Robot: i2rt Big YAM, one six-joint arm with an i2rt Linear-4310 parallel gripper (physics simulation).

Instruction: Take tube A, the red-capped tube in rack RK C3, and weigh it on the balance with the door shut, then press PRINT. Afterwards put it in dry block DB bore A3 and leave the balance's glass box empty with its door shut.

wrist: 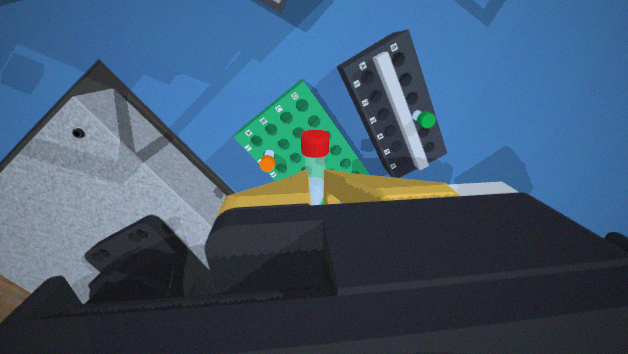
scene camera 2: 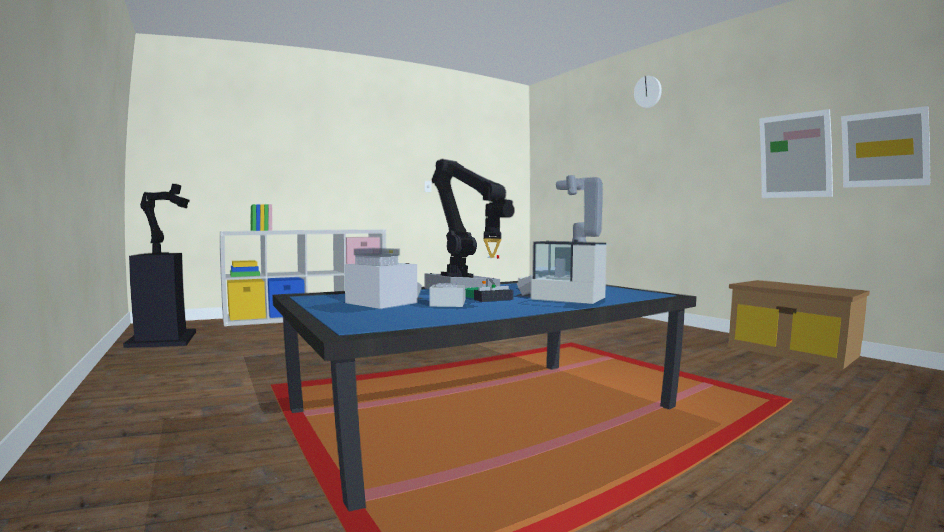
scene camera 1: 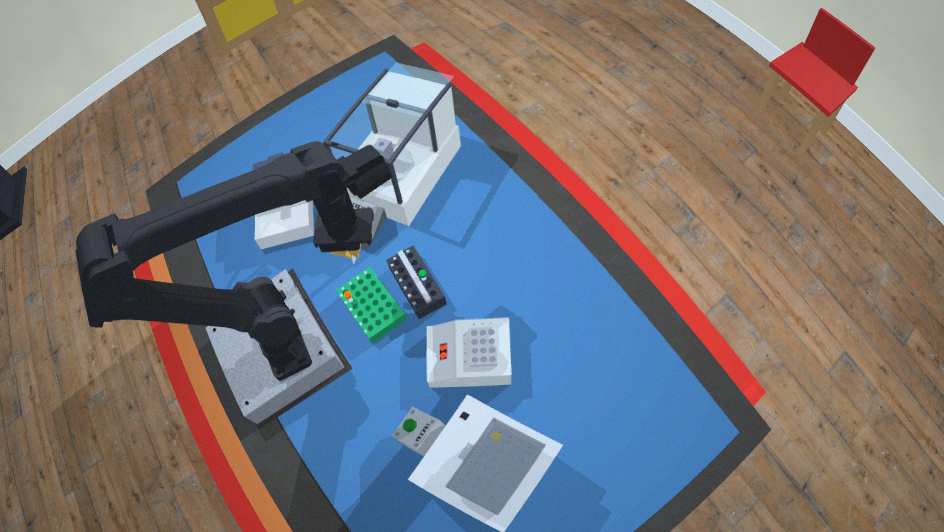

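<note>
My gripper (scene camera 1: pixel 353 256) (scene camera 2: pixel 492 255) (wrist: pixel 314 181) is shut on tube A, high above the table near the green rack. The tube's red cap (scene camera 2: pixel 497 256) (wrist: pixel 315 143) sticks out sideways past the yellow fingertips; the arm hides the cap in scene camera 1. The green rack RK (scene camera 1: pixel 371 305) (wrist: pixel 300 92) holds an orange-capped tube (scene camera 1: pixel 347 295) (wrist: pixel 267 163). The balance (scene camera 1: pixel 405 212) (scene camera 2: pixel 587 280) has a glass box; its door's position is unclear, and the arm hides part of its front. The white dry block DB (scene camera 1: pixel 440 376) (scene camera 2: pixel 447 296) has a red display and grey bores.
A dark rack (scene camera 1: pixel 432 305) (wrist: pixel 350 75) with a green-capped tube (scene camera 1: pixel 422 274) (wrist: pixel 426 119) stands beside the green rack. A white box (scene camera 1: pixel 284 228) stands near the balance. A large white device (scene camera 1: pixel 436 465) (scene camera 2: pixel 381 285) and a green-button box (scene camera 1: pixel 415 429) stand beyond the dry block.
</note>
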